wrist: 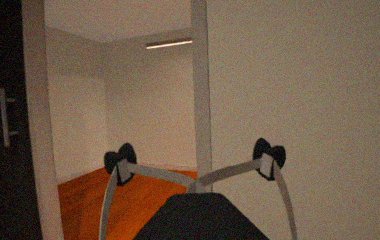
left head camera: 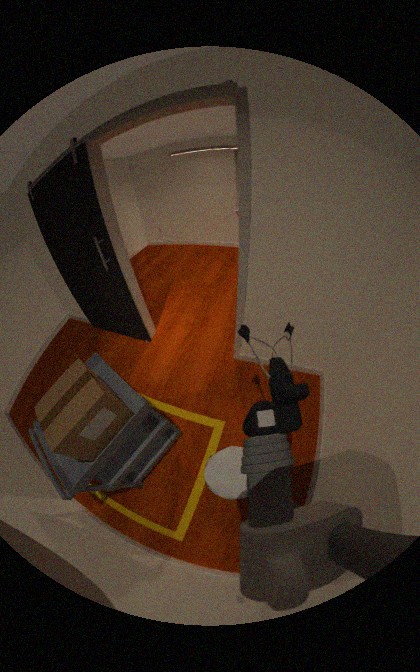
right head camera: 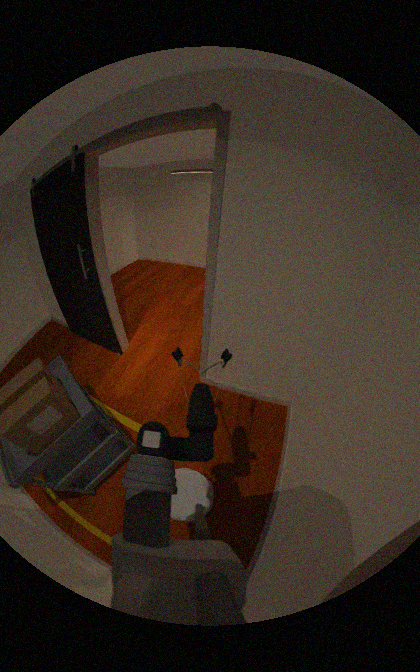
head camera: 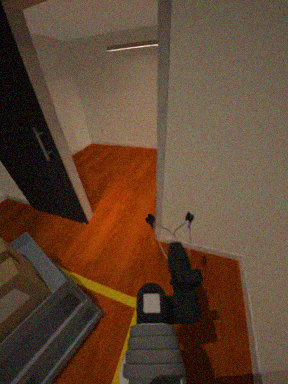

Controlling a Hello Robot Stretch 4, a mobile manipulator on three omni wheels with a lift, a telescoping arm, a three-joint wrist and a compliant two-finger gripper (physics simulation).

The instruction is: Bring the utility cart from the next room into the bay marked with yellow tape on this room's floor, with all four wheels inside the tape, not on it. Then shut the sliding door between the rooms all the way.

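Frame: origin at the robot's base, x ahead, y right, z down, level; centimetres.
Where they show: gripper, fingertip midpoint: (wrist: pixel 194 154) (head camera: pixel 168 213).
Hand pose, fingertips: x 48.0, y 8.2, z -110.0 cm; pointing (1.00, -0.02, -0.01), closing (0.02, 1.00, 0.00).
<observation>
Each offset is from my fingertips to the top centre of the thing. "spot": to the spot under its first point.
The grey utility cart (head camera: pixel 55 345) (left head camera: pixel 135 447) (right head camera: pixel 90 450) stands at an angle in this room, at the left. It hides the left part of the yellow tape (head camera: pixel 105 291) (left head camera: pixel 194 500) (right head camera: pixel 82 521); its wheels cannot be placed against the tape. The black sliding door (head camera: pixel 20 150) (left head camera: pixel 75 240) (right head camera: pixel 57 250) (wrist: pixel 10 185) is at the left of the open doorway, its bar handle {spot: dy -102.1, dx +88.5, dz +0.5 cm} (head camera: pixel 44 145) (left head camera: pixel 101 254) (right head camera: pixel 83 262) (wrist: pixel 5 120) facing this room. My gripper (head camera: pixel 170 218) (left head camera: pixel 266 330) (right head camera: pixel 202 355) (wrist: pixel 194 154) is open and empty, near the doorway's right edge, away from cart and handle.
Cardboard boxes {spot: dy -54.1, dx -22.0, dz +7.6 cm} (head camera: pixel 15 280) (left head camera: pixel 80 435) (right head camera: pixel 30 435) ride on the cart. The right door jamb {spot: dy +3.6, dx +58.2, dz -18.5 cm} (head camera: pixel 163 125) (left head camera: pixel 243 225) (right head camera: pixel 215 240) (wrist: pixel 201 90) and a bare wall (head camera: pixel 225 125) (wrist: pixel 295 90) stand close to the gripper. A round white disc (left head camera: pixel 225 472) (right head camera: pixel 190 487) lies beside the arm, near the tape.
</observation>
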